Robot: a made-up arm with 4 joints.
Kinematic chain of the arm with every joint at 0, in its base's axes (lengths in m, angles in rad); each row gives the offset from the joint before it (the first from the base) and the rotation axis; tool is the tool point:
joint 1: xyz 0 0 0.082 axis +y
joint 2: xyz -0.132 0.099 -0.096 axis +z
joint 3: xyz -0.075 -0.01 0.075 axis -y
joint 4: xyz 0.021 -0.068 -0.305 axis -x
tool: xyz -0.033 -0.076 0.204
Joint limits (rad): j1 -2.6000..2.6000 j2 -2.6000..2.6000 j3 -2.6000..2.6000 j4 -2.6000..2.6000
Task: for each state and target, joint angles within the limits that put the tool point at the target. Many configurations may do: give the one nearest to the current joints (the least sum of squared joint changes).
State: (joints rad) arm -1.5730 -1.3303 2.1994 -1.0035
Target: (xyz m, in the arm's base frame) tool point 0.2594 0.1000 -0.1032
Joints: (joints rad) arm -2.5485 -1.7708 1.9357 -0.1472
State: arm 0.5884 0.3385 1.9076 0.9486
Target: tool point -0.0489 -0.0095 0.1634
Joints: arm 0.8447 0.2751 2.1380 0.1862
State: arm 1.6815 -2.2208 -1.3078 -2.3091
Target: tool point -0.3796 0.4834 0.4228
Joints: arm 1.6555 -1.6213 -0.6361 -2.2196
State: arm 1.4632 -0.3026 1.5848 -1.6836
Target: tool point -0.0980 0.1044 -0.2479
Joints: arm 1.4034 0.4765 1.3240 -2.2042
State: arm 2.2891 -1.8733 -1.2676 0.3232
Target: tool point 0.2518 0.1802 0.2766
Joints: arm 2.5890 -1.0227 -1.3021 0.1852
